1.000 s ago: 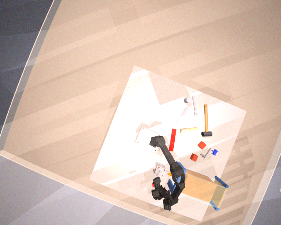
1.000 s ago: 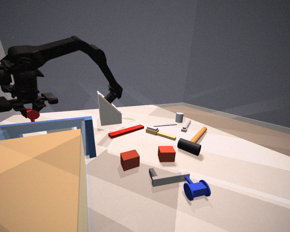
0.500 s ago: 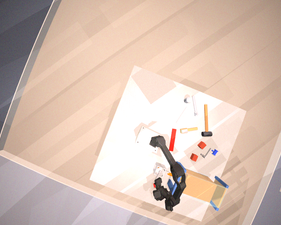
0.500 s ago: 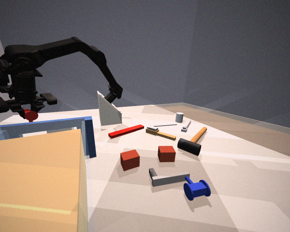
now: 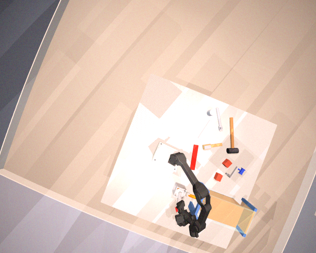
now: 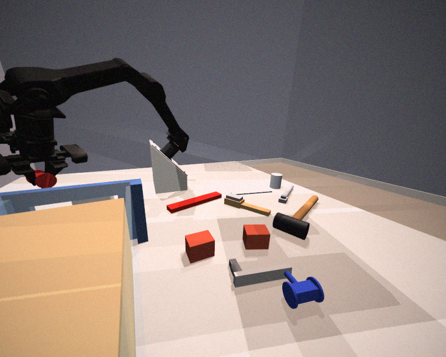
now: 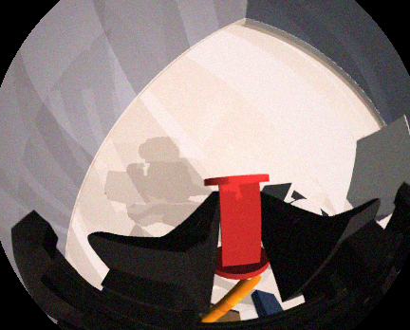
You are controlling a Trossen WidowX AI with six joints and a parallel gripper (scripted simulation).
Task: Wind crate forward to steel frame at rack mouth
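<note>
My gripper tip is now 5 cm to the right of the winch handle and 3 cm above it. Also, from my gripper tip: red knob: 1 cm ahead, 1 cm to the left; then winch: 3 cm behind, 10 cm to the left, 10 cm below; then blue steel frame: 14 cm ahead, 13 cm to the left, 3 cm below.
</note>
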